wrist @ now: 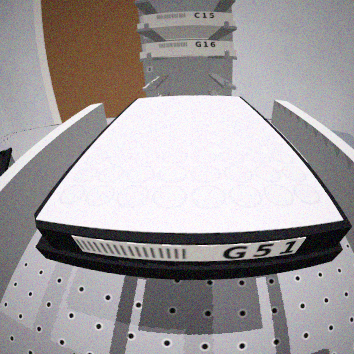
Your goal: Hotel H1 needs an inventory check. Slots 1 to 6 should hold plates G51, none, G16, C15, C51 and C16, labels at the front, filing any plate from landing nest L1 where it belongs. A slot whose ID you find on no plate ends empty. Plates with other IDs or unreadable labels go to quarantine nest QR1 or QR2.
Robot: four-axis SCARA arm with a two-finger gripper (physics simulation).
Scene:
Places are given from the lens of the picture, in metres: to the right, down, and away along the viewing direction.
grey hotel back wall (187, 75): 0.02, -0.16, 0.26

